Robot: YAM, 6 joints.
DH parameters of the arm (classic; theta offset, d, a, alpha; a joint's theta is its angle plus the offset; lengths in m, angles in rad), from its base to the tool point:
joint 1: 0 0.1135 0.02 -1.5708
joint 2: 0 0 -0.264 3.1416
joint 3: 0.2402 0 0.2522 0
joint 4: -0.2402 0 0.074 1.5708
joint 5: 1.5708 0 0 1.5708
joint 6: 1.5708 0.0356 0 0
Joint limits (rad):
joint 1: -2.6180..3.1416
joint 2: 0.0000..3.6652
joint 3: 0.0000..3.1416
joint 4: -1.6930..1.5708
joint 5: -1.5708..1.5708
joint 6: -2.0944..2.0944
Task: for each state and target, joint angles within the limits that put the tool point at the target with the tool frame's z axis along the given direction. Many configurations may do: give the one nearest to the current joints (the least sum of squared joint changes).
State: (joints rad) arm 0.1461 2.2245 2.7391 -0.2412 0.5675 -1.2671
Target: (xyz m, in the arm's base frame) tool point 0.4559 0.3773 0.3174 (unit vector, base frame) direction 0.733 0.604 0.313
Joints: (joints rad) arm 0.6915 2.5299 2.3610 0.4872 0.0021 -1.2671
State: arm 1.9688 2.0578 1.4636 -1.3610 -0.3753 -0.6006
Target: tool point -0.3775 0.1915 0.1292 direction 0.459 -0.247 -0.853
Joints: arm 2.6711 2.5075 2.0791 -1.6908 -0.0121 -0.6006
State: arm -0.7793 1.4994 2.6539 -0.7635 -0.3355 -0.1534
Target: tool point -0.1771 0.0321 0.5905 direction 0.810 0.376 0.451
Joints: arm -0.0907 0.8748 2.7077 -1.3045 -0.4641 -0.1534
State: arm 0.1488 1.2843 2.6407 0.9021 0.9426 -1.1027
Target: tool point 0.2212 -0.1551 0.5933 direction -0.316 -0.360 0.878
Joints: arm -0.5493 1.6997 1.9244 1.4388 0.4915 -1.1027
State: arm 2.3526 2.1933 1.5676 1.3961 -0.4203 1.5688
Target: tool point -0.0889 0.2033 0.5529 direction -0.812 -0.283 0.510
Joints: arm 1.8449 1.4640 1.5681 1.5696 -1.0323 1.5688
